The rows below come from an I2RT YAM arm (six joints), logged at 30 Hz.
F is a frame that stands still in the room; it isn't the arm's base.
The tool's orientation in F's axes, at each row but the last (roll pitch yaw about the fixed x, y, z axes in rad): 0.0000, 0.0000, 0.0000; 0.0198, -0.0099, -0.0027; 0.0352, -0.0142, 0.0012; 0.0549, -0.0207, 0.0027; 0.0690, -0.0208, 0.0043; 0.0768, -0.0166, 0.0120; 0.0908, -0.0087, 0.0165; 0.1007, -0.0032, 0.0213; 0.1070, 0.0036, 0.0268; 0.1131, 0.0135, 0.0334; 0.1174, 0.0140, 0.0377
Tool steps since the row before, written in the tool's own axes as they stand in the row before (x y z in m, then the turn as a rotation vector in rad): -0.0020, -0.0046, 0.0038, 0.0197, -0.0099, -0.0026; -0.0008, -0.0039, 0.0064, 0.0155, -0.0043, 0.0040; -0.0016, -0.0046, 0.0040, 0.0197, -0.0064, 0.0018; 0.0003, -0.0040, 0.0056, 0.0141, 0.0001, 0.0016; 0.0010, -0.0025, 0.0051, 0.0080, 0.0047, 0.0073; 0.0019, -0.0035, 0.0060, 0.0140, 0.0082, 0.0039; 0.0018, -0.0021, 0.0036, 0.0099, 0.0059, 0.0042; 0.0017, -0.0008, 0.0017, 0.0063, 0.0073, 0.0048; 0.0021, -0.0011, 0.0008, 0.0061, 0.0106, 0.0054; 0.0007, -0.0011, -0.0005, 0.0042, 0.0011, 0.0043; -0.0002, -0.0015, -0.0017, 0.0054, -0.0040, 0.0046
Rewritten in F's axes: -0.0020, -0.0046, 0.0038, 0.0197, -0.0099, -0.0026; -0.0009, -0.0040, 0.0063, 0.0154, -0.0044, 0.0041; -0.0016, -0.0047, 0.0038, 0.0197, -0.0064, 0.0019; 0.0002, -0.0043, 0.0054, 0.0141, 0.0001, 0.0019; 0.0009, -0.0028, 0.0049, 0.0078, 0.0042, 0.0078; 0.0019, -0.0039, 0.0057, 0.0138, 0.0080, 0.0047; 0.0018, -0.0024, 0.0034, 0.0098, 0.0057, 0.0048; 0.0017, -0.0009, 0.0016, 0.0061, 0.0069, 0.0055; 0.0021, -0.0011, 0.0007, 0.0059, 0.0101, 0.0065; 0.0007, -0.0010, -0.0006, 0.0042, 0.0007, 0.0043; -0.0002, -0.0013, -0.0019, 0.0056, -0.0043, 0.0040
